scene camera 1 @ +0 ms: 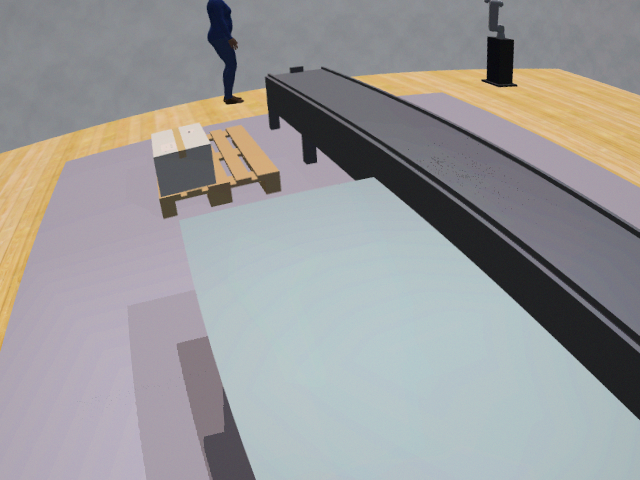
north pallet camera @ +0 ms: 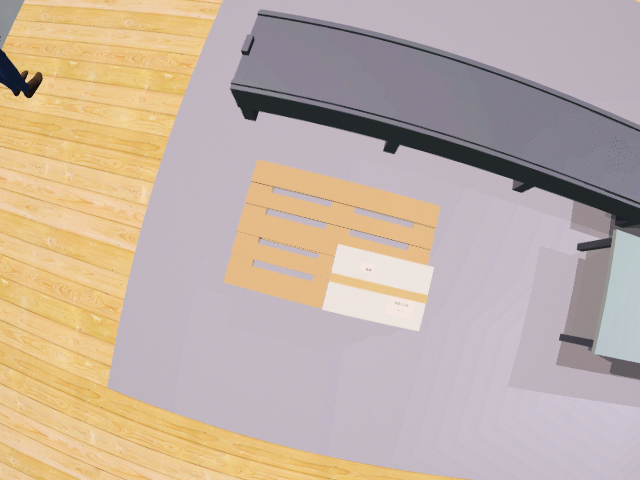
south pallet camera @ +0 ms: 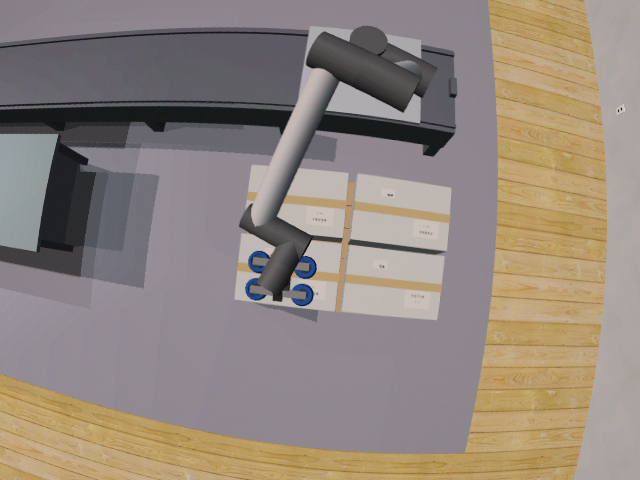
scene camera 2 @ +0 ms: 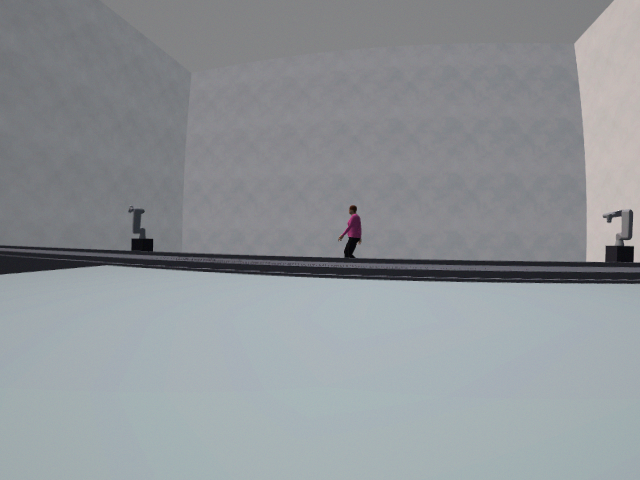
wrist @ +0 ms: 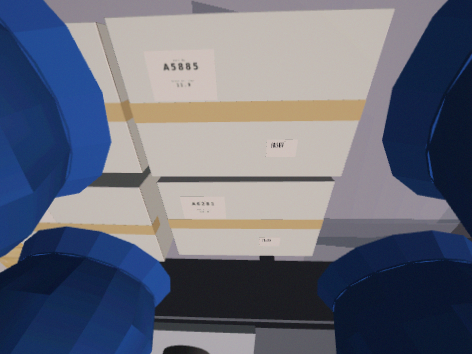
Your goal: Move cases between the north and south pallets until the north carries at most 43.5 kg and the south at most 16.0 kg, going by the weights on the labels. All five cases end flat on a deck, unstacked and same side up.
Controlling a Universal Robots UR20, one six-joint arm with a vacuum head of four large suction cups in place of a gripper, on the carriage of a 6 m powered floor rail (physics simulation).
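Places are measured from the arm's base along level axes (x down, y left, z ahead), in metres.
Pixels of known places: hand, tool point: (wrist: 243, 215); arm's base, link origin: (wrist: 186, 353).
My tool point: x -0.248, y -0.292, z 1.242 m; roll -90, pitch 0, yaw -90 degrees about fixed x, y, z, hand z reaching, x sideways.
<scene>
Ahead of a thing's pixels: the offset from my tool point to its top centre. Level surfaces: height alone.
My suction head (south pallet camera: 280, 277) (wrist: 240, 150) is open, its four blue cups hanging over the lower-left case @(dy -0.004, dx +0.396, dz -0.040 m) (south pallet camera: 328, 258) (wrist: 240, 85) in the south pallet camera. A gap shows between cups and case. Its label reads A5885; the weight, near 11.9, is blurred. Behind it is another case @(dy -0.006, dx +0.415, dz -0.445 m) (south pallet camera: 325, 180) (wrist: 250, 192), its label too small to read surely. Two more cases, the upper-right one @(dy +0.597, dx +0.378, dz -0.440 m) (south pallet camera: 403, 198) and the lower-right one @(dy +0.593, dx +0.420, dz -0.042 m) (south pallet camera: 392, 304), fill the right side of the south pallet (south pallet camera: 341, 281). One case (scene camera 1: 183, 170) (north pallet camera: 351, 297) lies flat on a corner of the north pallet (scene camera 1: 253, 149) (north pallet camera: 294, 179).
The long dark rail (scene camera 1: 439, 129) (north pallet camera: 413, 87) (south pallet camera: 180, 67) runs beside both pallets and bears the arm's pale carriage (south pallet camera: 356, 105). A pale table @(dx +0.288 m) (scene camera 1: 361, 310) (north pallet camera: 625, 299) (south pallet camera: 25, 191) stands between the pallets. A person in blue (scene camera 1: 221, 31) stands beyond the north pallet; one in pink (scene camera 2: 353, 227) is across the rail.
</scene>
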